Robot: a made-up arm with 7 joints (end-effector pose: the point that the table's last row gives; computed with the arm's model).
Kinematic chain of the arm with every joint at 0, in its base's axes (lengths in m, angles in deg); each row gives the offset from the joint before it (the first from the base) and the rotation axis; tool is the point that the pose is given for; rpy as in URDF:
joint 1: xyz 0 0 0.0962 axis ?
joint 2: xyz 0 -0.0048 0.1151 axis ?
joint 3: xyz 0 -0.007 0.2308 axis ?
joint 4: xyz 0 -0.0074 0.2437 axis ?
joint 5: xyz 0 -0.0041 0.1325 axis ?
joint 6: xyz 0 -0.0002 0.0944 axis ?
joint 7: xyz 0 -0.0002 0.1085 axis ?
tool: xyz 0 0 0 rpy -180 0 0
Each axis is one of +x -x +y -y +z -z.
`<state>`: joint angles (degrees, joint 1 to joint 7).
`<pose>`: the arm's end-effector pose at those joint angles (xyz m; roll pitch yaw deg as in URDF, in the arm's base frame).
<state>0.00 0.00 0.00 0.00 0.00 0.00 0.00</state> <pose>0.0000 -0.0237 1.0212 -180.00 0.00 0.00</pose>
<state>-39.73 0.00 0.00 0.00 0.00 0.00 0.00</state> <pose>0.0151 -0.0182 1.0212 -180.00 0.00 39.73</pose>
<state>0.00 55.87 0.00 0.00 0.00 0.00 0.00</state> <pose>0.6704 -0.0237 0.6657 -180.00 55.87 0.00</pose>
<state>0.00 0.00 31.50 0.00 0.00 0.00 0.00</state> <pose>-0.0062 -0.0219 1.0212 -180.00 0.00 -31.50</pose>
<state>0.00 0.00 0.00 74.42 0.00 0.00 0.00</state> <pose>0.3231 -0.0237 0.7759 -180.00 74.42 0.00</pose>
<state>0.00 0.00 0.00 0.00 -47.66 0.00 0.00</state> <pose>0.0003 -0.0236 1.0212 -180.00 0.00 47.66</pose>
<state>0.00 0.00 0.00 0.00 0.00 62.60 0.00</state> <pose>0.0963 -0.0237 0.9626 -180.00 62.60 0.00</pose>
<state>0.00 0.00 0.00 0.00 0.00 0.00 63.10</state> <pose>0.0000 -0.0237 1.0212 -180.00 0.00 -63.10</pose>
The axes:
joint 1: -z
joint 2: +y
joint 3: -z
joint 4: +y
joint 5: -z
joint 6: +y
joint 7: -z

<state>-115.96 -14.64 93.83 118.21 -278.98 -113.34 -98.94</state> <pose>0.1805 0.0560 0.6189 -143.12 47.84 176.43</pose>
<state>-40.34 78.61 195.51 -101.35 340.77 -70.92 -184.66</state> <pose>0.3019 0.2151 0.0391 38.02 -59.16 161.43</pose>
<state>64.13 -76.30 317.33 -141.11 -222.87 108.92 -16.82</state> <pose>-0.2186 0.1915 0.2865 -174.14 -23.63 105.76</pose>
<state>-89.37 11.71 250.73 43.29 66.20 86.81 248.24</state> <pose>-0.2035 0.1675 0.8044 -67.10 9.65 -134.87</pose>
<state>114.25 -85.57 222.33 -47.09 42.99 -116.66 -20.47</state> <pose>0.0623 0.5583 0.3488 67.10 -9.36 124.73</pose>
